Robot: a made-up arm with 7 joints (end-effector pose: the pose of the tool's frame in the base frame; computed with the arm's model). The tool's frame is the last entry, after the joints. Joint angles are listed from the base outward.
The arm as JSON. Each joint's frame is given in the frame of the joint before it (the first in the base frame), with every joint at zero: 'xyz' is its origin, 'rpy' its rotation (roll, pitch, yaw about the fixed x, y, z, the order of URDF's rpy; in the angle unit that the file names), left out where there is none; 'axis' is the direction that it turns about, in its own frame. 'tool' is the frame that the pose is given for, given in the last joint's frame.
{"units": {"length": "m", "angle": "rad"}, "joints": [
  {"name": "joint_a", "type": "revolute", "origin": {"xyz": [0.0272, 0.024, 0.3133]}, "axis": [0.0, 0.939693, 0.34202]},
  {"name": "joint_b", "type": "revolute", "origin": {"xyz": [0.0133, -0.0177, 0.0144]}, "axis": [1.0, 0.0, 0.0]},
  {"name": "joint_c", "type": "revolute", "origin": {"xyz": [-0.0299, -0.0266, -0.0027]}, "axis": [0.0, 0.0, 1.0]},
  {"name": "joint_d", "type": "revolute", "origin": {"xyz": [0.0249, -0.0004, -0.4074]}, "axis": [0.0, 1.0, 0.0]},
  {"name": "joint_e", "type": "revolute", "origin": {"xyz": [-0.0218, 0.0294, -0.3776]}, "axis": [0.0, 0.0, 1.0]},
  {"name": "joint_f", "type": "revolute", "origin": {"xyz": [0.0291, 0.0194, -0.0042]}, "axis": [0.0, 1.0, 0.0]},
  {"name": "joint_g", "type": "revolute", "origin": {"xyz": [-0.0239, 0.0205, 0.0]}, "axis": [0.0, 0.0, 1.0]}
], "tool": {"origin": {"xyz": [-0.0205, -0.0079, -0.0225], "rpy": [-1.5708, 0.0, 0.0]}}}
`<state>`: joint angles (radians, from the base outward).
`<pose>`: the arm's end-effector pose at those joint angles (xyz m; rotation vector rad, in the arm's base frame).
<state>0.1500 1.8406 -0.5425 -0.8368 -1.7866 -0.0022 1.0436</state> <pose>0.2646 0.7249 0.3075 0.2218 1.4572 -0.7109</pose>
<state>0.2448 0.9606 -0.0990 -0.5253 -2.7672 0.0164 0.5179</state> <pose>0.0758 0.6198 -0.1692 0.0892 2.2254 -0.9804</pose>
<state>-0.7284 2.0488 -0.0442 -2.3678 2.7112 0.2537 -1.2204</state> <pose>0.2747 0.1002 0.5343 -0.8904 -0.0893 -2.3996</pose>
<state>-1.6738 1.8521 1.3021 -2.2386 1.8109 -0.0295 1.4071</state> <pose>-0.3199 0.2107 0.3943 0.4558 -0.3772 2.1416</pose>
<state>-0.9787 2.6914 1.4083 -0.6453 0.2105 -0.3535 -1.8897</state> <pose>-0.6039 0.2443 0.7601 1.8195 -0.6948 0.9078</pose>
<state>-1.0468 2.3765 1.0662 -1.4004 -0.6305 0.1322 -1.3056</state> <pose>-0.4085 0.1242 0.7584 1.7309 -0.2292 0.9932</pose>
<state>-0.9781 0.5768 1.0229 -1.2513 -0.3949 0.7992 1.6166</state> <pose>0.4696 0.4710 0.3464 0.9109 2.8463 -0.2694</pose>
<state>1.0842 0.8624 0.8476 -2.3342 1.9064 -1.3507 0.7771</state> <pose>0.1299 0.3742 0.2849 0.5489 2.2749 1.1075</pose>
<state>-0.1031 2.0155 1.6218 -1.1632 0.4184 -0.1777 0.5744</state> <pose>-0.1013 0.4007 0.9010 0.8283 -1.8733 -2.1383</pose>
